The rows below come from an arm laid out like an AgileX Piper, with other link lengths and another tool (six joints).
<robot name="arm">
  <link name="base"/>
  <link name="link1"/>
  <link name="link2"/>
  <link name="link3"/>
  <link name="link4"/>
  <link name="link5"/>
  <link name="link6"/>
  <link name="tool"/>
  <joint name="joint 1" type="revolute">
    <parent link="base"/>
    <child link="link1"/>
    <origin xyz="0 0 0.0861" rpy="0 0 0"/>
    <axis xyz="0 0 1"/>
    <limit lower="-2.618" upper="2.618"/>
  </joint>
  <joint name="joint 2" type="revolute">
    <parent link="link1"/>
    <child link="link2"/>
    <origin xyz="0 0 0" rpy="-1.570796 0 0"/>
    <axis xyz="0 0 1"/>
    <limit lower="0" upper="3.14"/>
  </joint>
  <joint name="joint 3" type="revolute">
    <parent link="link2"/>
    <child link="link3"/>
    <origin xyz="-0.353 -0.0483 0" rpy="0 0 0"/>
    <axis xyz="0 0 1"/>
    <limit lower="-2.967" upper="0"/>
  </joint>
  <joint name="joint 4" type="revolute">
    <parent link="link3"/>
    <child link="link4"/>
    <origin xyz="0.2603 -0.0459 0" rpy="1.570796 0 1.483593"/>
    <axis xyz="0 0 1"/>
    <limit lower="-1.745" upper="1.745"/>
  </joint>
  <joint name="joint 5" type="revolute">
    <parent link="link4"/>
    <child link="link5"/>
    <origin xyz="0 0 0" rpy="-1.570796 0 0"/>
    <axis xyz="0 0 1"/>
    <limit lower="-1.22" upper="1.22"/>
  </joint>
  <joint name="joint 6" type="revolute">
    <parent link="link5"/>
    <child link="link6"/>
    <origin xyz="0 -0.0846 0" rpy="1.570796 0 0"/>
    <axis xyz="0 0 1"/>
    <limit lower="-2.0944" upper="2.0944"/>
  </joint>
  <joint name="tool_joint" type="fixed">
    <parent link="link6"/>
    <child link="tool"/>
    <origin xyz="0.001 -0.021 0.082" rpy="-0.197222 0 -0.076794"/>
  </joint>
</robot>
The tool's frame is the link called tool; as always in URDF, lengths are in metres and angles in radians.
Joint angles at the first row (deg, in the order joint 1, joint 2, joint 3, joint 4, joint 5, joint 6):
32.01 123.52 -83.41 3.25 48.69 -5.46
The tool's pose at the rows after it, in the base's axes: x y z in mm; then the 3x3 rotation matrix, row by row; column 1 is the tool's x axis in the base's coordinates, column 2 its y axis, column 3 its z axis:
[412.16 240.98 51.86], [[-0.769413 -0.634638 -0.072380], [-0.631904 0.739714 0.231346], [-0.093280 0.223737 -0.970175]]
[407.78 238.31 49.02], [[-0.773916 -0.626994 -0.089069], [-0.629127 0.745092 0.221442], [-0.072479 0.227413 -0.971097]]
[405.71 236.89 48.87], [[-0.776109 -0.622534 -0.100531], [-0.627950 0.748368 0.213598], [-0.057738 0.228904 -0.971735]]
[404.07 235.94 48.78], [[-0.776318 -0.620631 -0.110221], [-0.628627 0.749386 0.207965], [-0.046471 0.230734 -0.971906]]
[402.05 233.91 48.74], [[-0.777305 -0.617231 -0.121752], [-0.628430 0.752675 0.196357], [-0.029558 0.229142 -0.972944]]
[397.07 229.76 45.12], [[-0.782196 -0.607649 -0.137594], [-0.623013 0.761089 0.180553], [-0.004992 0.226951 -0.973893]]
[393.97 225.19 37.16], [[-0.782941 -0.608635 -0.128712], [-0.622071 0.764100 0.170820], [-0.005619 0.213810 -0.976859]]
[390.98 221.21 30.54], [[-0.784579 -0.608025 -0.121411], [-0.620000 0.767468 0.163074], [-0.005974 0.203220 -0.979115]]
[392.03 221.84 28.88], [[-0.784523 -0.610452 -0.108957], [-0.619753 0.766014 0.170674], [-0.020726 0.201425 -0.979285]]
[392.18 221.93 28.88], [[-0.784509 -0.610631 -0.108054], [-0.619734 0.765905 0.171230], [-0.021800 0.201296 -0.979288]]
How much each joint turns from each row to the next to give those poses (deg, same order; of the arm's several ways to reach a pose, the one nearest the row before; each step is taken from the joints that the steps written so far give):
0.00 0.00 0.66 -0.13 0.49 0.46
0.00 0.00 0.65 0.00 0.55 0.30
0.00 0.00 0.00 -0.09 0.84 0.21
0.00 0.00 0.00 0.00 0.66 0.00
0.00 0.00 0.00 -0.32 0.94 0.28
0.00 0.00 0.93 -0.40 0.42 0.68
0.00 0.00 2.13 -0.91 -2.26 0.58
0.00 0.00 1.81 -0.78 -1.91 0.64
0.00 0.00 0.46 0.00 -1.31 0.00
0.00 0.00 0.00 0.00 -0.06 0.00

